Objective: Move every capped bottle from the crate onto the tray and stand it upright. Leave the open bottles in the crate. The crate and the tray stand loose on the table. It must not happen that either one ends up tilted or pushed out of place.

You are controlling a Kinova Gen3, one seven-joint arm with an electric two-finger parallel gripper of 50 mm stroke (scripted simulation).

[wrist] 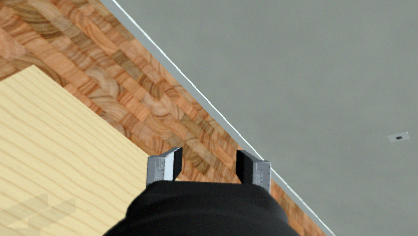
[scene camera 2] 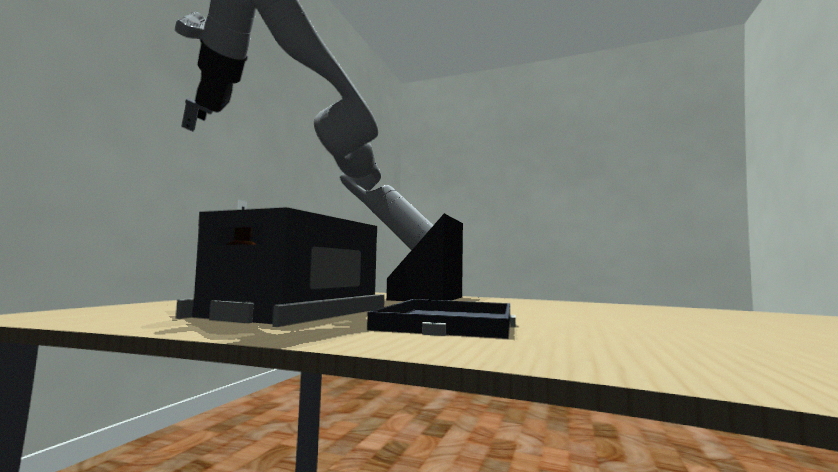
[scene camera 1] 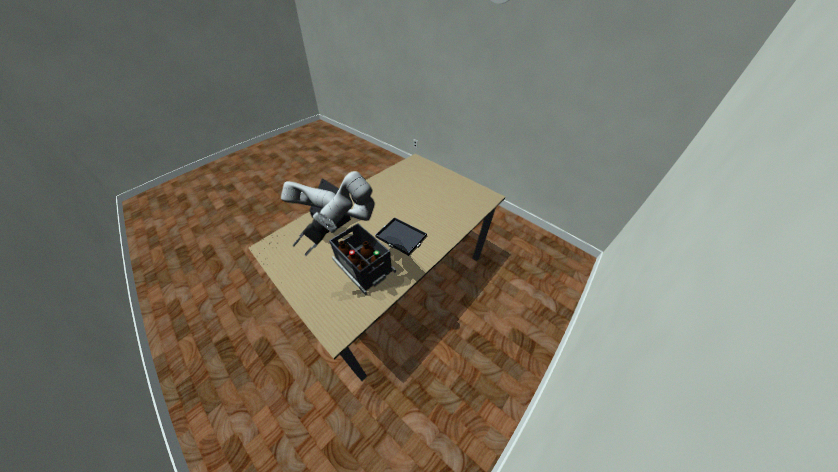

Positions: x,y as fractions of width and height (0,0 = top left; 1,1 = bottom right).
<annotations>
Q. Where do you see a flat tray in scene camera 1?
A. At 0.48,0.50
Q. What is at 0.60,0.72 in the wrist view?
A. The gripper.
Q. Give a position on a crate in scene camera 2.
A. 0.36,0.54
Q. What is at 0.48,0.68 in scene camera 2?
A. A flat tray.
</annotations>
